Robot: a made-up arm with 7 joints.
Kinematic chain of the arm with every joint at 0, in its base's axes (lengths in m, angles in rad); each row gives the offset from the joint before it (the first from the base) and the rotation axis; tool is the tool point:
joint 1: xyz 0 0.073 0 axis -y
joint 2: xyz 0 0.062 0 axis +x
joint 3: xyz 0 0 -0.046 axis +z
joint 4: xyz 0 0 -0.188 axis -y
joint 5: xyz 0 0 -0.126 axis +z
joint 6: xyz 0 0 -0.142 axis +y
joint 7: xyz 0 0 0 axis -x
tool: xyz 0 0 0
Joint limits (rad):
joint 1: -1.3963..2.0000
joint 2: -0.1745..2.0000
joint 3: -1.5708..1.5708
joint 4: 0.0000..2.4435
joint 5: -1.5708..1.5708
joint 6: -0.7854..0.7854
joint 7: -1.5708..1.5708
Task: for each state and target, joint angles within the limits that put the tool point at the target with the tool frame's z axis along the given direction. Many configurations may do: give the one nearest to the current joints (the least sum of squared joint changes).
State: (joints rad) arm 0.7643 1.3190 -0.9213 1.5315 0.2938 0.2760 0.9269
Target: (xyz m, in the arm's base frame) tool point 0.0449 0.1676 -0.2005 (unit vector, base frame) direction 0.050 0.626 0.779
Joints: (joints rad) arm 0.1280 1.4551 -1.4762 2.2972 0.1777 0.1855 0.1995
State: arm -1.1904 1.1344 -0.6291 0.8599 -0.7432 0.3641 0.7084
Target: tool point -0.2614 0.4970 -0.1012 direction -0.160 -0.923 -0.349
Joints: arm -1.3963 1.3605 -1.2971 0.8473 -1.2075 0.6456 1.3040
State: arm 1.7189 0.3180 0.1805 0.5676 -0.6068 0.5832 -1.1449
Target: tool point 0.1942 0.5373 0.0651 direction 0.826 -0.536 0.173
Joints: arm 1.2433 0.7813 0.9426 0.9076 -0.6294 0.5918 -1.2204
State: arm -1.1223 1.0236 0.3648 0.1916 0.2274 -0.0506 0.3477
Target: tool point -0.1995 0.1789 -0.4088 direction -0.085 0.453 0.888
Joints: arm -0.9128 0.1528 -0.0925 0.8554 0.2468 -0.1208 0.5103
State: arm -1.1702 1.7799 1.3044 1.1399 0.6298 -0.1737 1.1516
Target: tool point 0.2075 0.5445 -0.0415 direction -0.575 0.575 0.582
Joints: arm -1.3807 1.6137 1.1490 0.8165 1.0905 -0.2544 1.4243
